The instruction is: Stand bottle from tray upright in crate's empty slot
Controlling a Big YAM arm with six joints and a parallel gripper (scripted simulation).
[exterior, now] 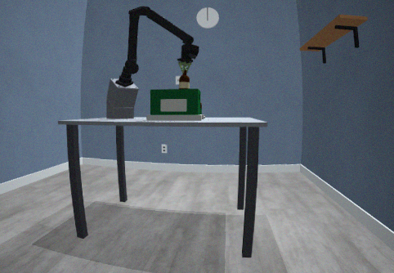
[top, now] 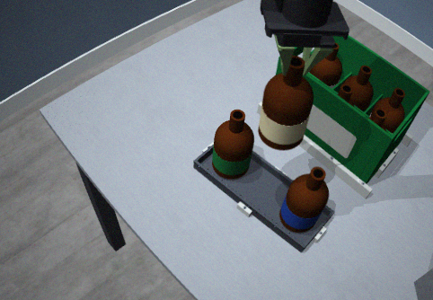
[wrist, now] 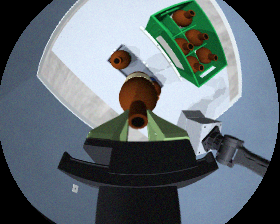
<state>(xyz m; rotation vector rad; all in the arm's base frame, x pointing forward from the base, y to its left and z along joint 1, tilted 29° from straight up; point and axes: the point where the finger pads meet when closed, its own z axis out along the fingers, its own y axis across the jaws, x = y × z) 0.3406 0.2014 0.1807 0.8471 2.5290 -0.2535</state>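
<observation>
Right now my hand is 6 cm above the brown bottle. Also, from my hand: grey tray: 32 cm below; then crate: 1 cm behind, 25 cm to the right, 25 cm below.
</observation>
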